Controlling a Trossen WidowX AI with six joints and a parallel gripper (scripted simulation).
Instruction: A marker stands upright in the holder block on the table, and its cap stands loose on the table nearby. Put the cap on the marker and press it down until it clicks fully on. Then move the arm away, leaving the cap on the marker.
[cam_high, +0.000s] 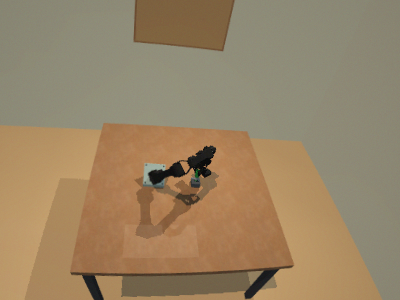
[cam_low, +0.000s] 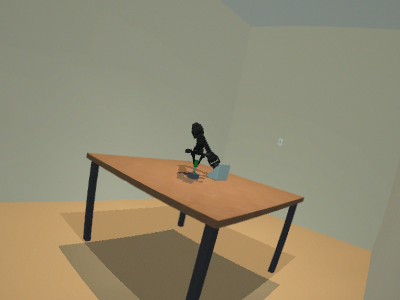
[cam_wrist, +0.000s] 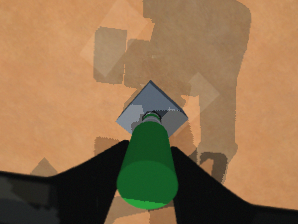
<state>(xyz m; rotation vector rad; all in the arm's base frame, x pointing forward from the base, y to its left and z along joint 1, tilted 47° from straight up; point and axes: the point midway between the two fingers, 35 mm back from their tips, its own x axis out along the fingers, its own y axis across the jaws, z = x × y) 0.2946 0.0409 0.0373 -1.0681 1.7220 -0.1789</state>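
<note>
My gripper tip is 8 cm above the holder block. From my gripper tip the other things lie so: marker cap (1 cm above).
</note>
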